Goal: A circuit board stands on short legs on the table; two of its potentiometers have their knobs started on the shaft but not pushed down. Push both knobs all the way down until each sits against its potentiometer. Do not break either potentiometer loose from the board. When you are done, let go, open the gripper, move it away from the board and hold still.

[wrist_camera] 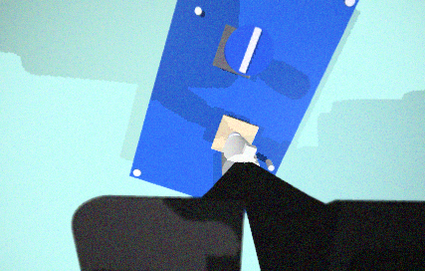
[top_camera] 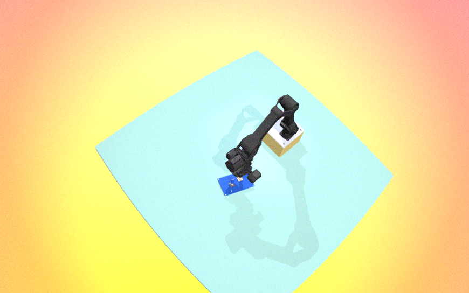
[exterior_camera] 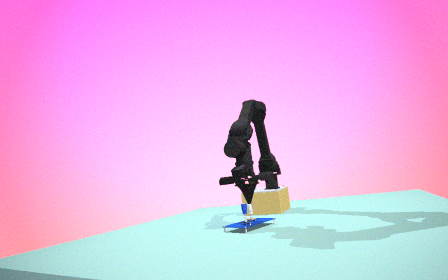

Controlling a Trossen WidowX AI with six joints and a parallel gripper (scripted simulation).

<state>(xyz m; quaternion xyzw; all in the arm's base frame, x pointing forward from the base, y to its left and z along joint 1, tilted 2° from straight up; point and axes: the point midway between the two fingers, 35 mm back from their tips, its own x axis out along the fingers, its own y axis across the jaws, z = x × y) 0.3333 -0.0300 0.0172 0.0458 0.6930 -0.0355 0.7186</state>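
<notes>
The white knob is 1 cm below my gripper tip. From my gripper tip the other things lie so: blue knob (5 cm ahead, 1 cm to the right, 1 cm below).
</notes>
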